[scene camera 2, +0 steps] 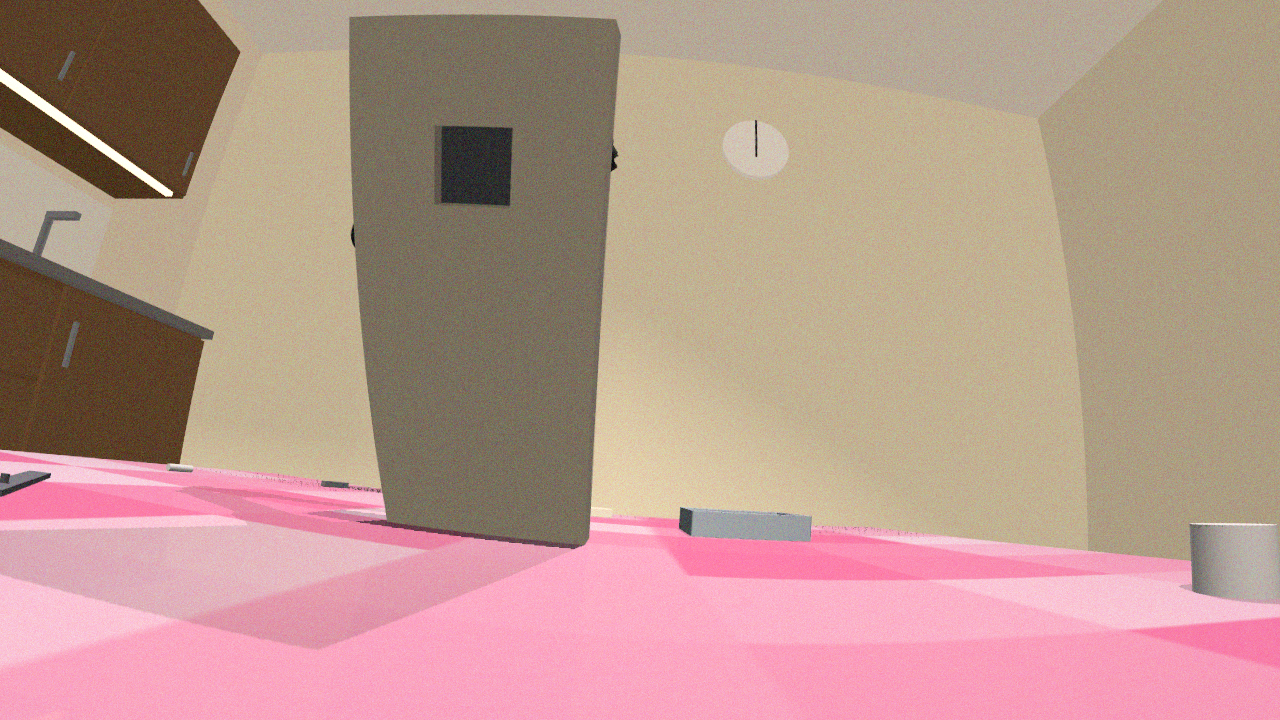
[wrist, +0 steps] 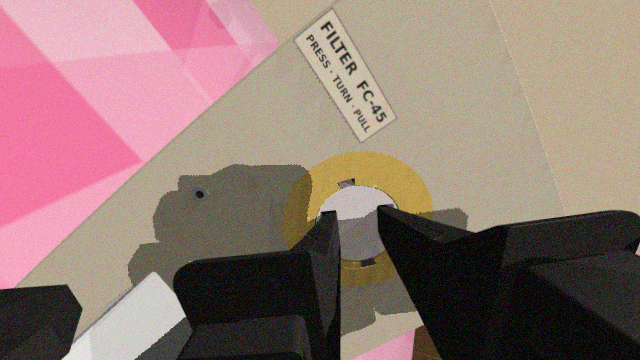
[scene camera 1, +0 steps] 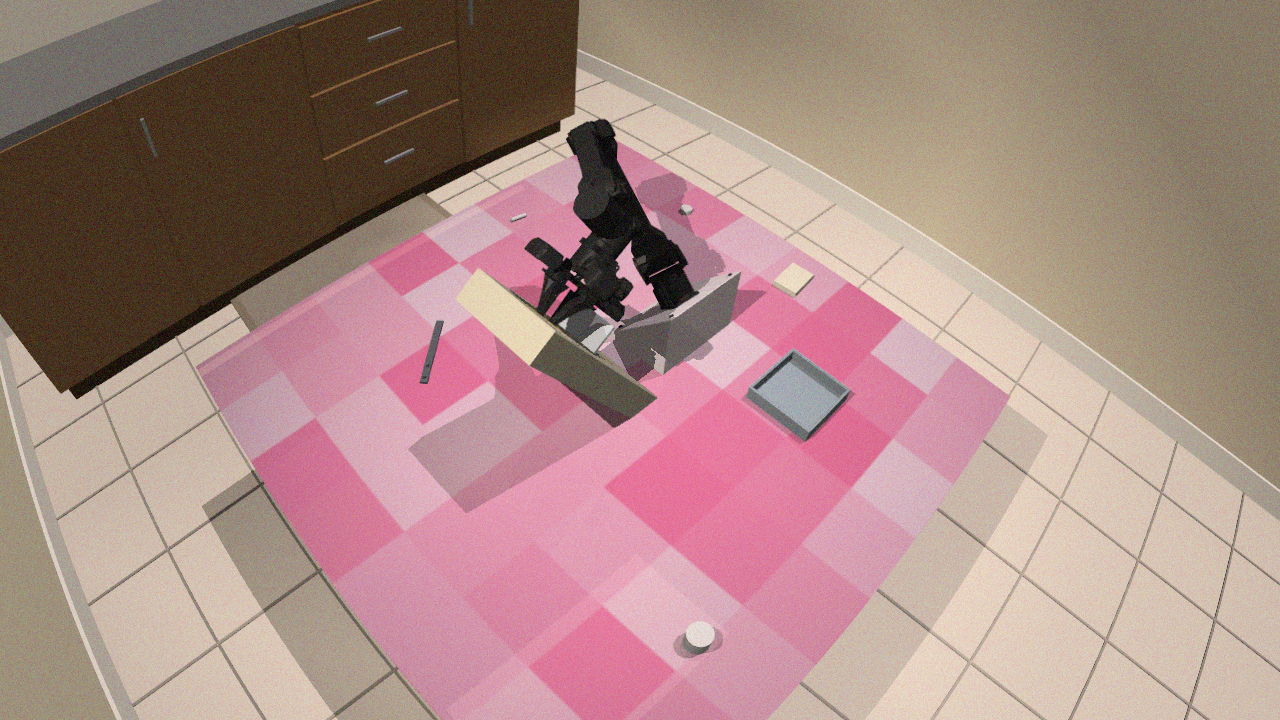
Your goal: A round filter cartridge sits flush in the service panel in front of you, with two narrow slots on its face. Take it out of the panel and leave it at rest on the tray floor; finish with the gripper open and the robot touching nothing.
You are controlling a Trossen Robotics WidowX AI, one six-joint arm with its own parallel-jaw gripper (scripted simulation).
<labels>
same spot on grey tray: (scene camera 2: 720,523) = (scene camera 1: 761,401)
</labels>
